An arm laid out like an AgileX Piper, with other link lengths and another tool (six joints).
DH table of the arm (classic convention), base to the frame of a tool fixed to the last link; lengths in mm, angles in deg. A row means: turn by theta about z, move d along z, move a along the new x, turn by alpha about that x. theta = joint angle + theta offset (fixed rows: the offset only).
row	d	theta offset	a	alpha
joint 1	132.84	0.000	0.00	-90.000
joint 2	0.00	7.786	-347.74	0.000
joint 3	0.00	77.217	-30.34	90.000
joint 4	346.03	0.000	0.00	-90.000
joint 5	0.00	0.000	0.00	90.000
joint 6	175.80	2.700	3.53	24.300
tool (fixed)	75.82	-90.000	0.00	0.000
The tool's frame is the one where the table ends.
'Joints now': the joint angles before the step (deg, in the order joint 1, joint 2, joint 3, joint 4, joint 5, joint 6). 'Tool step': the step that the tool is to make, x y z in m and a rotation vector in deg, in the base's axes. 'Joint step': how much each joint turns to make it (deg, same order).
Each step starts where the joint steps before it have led.
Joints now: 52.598 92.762 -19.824 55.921 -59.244 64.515
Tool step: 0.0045 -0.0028 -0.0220 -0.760 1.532 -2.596
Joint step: -0.010 5.048 -1.607 1.821 -1.203 1.725
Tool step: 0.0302 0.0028 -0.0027 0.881 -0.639 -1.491
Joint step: -4.183 3.604 -4.123 -3.093 0.461 1.143
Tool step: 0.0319 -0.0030 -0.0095 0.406 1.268 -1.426
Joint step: -4.981 3.384 -4.463 -2.981 2.858 0.065
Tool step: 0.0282 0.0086 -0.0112 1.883 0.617 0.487
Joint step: -3.375 3.942 -4.351 -4.516 2.066 2.741
